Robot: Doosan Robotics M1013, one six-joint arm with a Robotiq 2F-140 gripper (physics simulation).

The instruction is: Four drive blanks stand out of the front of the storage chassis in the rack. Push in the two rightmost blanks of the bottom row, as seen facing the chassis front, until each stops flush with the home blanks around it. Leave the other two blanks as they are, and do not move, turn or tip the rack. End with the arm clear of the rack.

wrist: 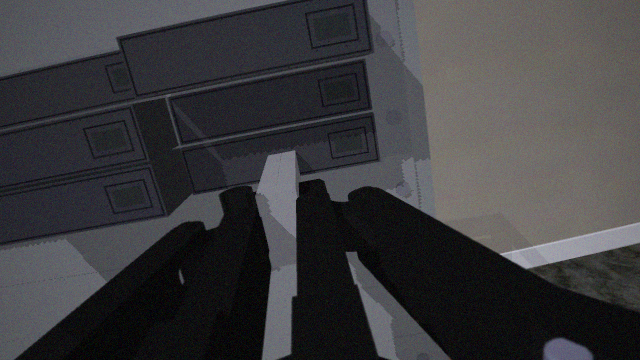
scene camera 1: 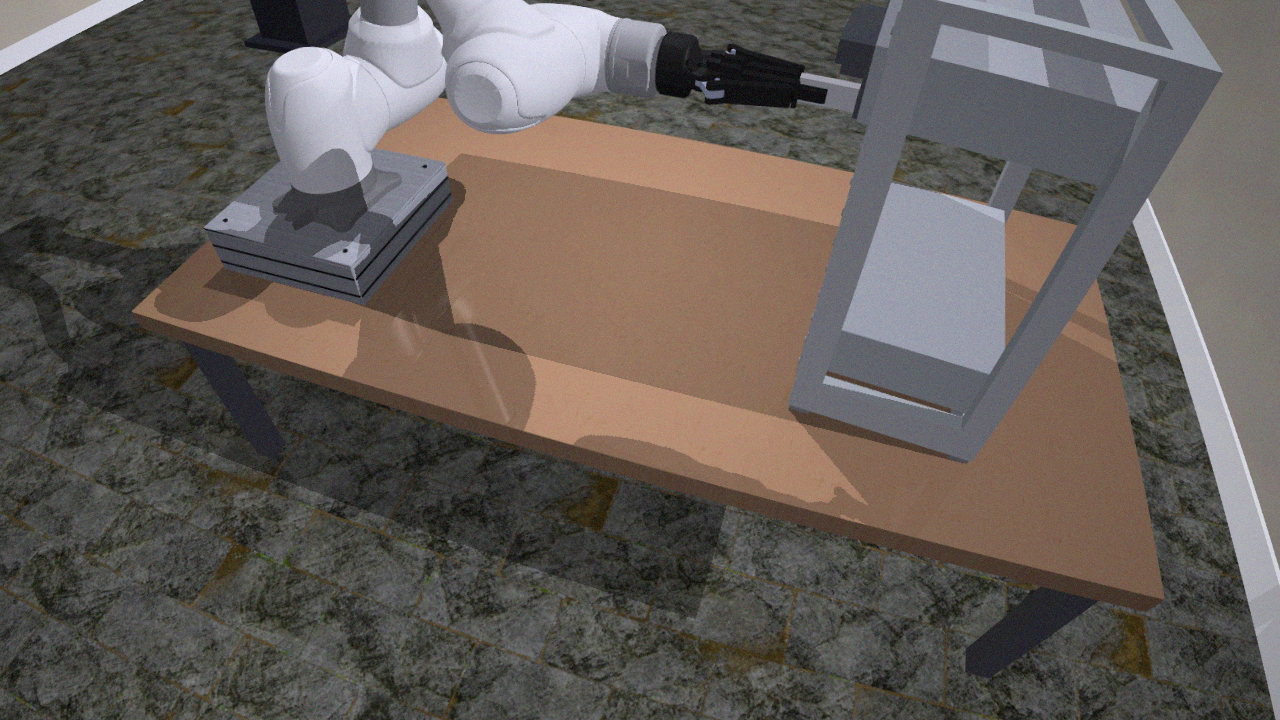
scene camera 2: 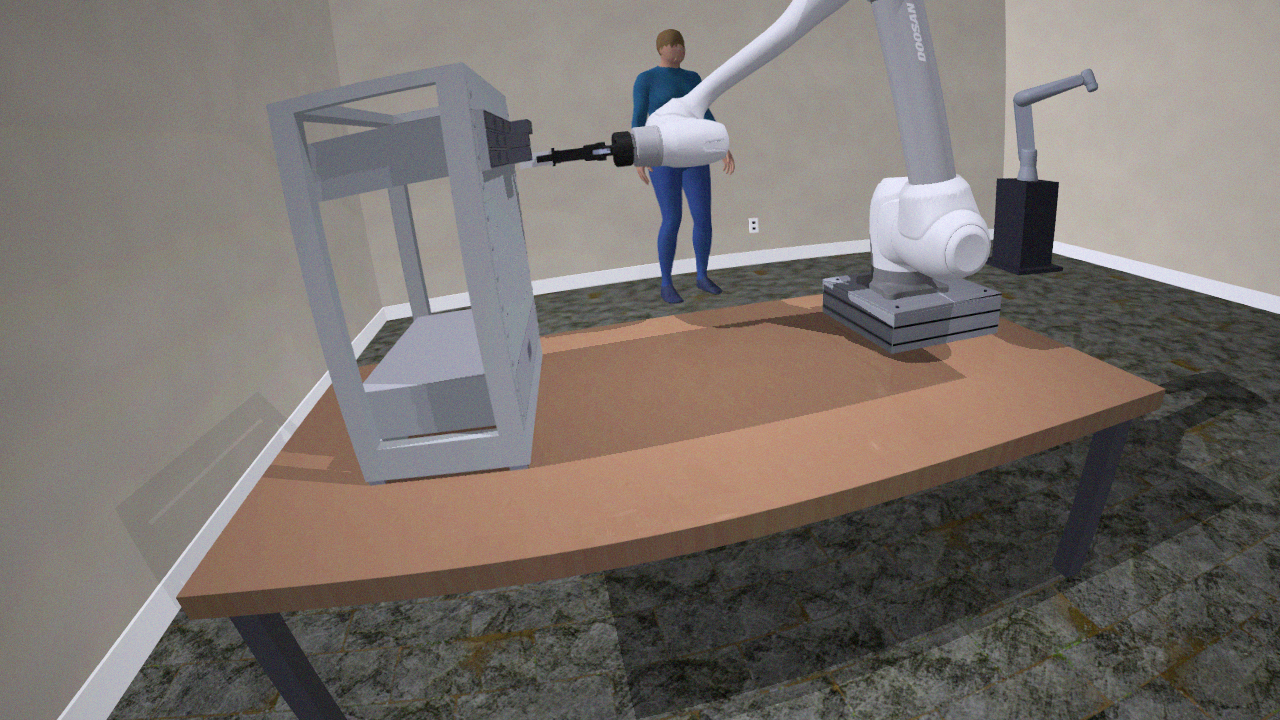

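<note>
My gripper is shut; a pale bar projects past its fingertips toward the chassis. In the wrist view the bar's tip overlaps the bottom right blank, which looks about level with the middle right blank; contact and exact depth cannot be told. The bottom left blank in view, the middle left blank and the top right blank stand out. The top left blank sits farther back. The rack stands upright.
The rack stands on the wooden table, opposite the arm's base. A pale box sits low in the rack. A person and a second small arm are in the background.
</note>
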